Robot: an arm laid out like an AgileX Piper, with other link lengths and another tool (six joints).
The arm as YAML. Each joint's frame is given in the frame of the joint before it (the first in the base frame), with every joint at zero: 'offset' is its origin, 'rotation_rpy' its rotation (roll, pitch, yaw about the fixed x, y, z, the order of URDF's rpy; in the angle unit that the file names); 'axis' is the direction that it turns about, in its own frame. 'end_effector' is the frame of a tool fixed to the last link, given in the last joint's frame.
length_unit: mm
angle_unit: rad
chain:
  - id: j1
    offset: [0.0, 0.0, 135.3]
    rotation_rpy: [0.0, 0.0, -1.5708]
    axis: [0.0, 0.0, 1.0]
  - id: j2
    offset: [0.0, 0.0, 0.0]
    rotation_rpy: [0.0, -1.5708, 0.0]
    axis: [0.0, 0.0, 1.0]
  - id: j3
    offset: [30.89, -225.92, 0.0]
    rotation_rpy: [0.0, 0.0, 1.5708]
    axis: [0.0, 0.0, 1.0]
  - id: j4
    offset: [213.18, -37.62, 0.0]
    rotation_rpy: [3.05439, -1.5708, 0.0]
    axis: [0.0, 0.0, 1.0]
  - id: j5
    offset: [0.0, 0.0, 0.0]
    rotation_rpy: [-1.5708, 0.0, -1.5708]
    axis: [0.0, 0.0, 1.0]
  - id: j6
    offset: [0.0, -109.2, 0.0]
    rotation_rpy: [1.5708, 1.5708, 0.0]
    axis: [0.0, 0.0, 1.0]
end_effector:
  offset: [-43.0, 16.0, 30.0]
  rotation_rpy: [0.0, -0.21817, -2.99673]
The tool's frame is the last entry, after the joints.
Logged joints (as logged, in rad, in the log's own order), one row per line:
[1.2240 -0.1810 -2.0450 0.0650 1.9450 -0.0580]
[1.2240 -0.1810 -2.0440 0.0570 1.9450 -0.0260]
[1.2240 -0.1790 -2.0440 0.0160 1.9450 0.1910]
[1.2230 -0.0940 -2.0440 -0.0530 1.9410 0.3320]
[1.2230 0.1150 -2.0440 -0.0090 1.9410 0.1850]
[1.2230 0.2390 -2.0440 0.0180 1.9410 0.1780]
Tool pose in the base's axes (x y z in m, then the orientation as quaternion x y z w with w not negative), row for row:
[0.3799 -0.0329 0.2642 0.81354 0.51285 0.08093 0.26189]
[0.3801 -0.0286 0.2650 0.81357 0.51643 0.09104 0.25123]
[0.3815 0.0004 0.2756 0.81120 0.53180 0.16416 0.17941]
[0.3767 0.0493 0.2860 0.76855 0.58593 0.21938 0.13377]
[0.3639 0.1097 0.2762 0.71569 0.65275 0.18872 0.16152]
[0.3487 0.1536 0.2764 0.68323 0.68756 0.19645 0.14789]
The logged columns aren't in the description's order. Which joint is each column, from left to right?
Columns, left to right: j5, j1, j3, j6, j2, j4.
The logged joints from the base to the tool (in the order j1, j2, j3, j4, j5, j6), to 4 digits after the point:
[-0.1810 1.9450 -2.0450 -0.0580 1.2240 0.0650]
[-0.1810 1.9450 -2.0440 -0.0260 1.2240 0.0570]
[-0.1790 1.9450 -2.0440 0.1910 1.2240 0.0160]
[-0.0940 1.9410 -2.0440 0.3320 1.2230 -0.0530]
[0.1150 1.9410 -2.0440 0.1850 1.2230 -0.0090]
[0.2390 1.9410 -2.0440 0.1780 1.2230 0.0180]

